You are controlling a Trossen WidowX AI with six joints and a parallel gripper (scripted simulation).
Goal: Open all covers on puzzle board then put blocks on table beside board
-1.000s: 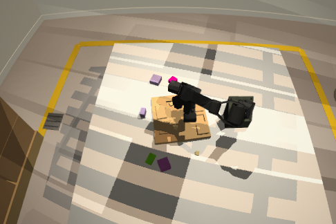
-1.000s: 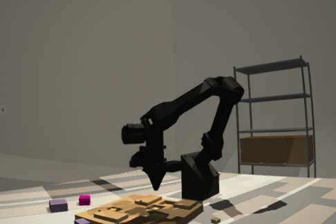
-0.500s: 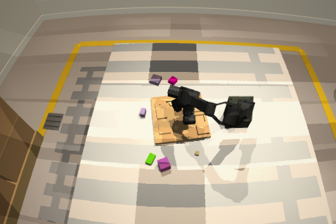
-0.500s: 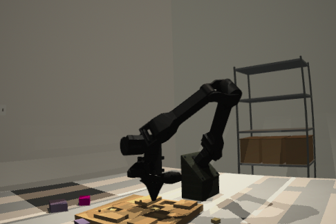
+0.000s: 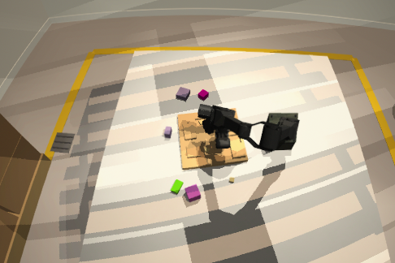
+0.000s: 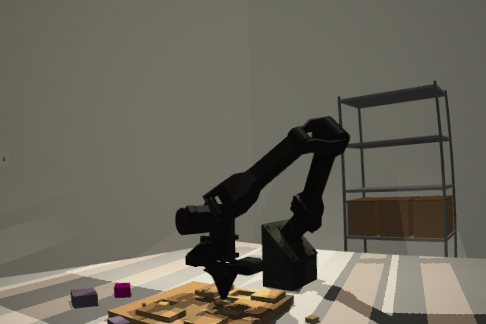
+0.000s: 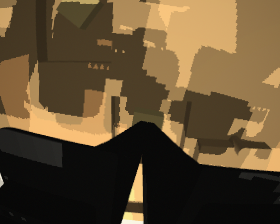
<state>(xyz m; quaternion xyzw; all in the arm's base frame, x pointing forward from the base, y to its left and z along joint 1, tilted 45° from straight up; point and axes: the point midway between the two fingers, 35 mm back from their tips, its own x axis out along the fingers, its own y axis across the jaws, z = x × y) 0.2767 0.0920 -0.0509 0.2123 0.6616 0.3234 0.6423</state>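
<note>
Right now my gripper tip is 40 mm short of the tan puzzle board and 10 mm above it. From my gripper tip the other things lie so: green block (170 mm ahead, 250 mm to the left, 20 mm below); then magenta block (110 mm ahead, 270 mm to the right, 10 mm below).
</note>
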